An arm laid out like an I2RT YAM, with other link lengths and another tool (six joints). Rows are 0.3 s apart.
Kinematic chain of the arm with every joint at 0, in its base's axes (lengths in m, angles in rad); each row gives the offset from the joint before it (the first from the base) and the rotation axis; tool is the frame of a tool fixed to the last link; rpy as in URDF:
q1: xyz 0 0 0.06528 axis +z
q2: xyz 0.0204 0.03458 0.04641 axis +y
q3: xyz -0.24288 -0.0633 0 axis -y
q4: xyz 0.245 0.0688 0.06 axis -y
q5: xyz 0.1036 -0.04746 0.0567 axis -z
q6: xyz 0.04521 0 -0.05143 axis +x
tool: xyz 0.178 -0.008 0 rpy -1.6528 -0.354 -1.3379
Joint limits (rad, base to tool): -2.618..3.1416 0..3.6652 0..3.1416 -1.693..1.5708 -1.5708..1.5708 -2.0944..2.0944
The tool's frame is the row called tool.
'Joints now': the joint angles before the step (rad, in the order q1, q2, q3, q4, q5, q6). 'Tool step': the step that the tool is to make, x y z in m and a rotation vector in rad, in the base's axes. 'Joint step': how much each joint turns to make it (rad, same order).
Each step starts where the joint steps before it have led.
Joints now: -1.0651 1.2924 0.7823 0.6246 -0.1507 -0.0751
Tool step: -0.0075 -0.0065 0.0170 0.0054 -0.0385 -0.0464
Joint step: 0.0051 -0.0049 0.0430 -0.0302 0.0556 0.0299
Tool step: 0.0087 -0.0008 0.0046 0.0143 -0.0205 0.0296
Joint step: 0.0046 0.0196 0.0334 -0.0132 -0.0215 0.0281
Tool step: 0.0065 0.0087 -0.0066 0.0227 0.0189 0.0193
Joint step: 0.0184 -0.0270 -0.0077 -0.0489 -0.0015 -0.0049
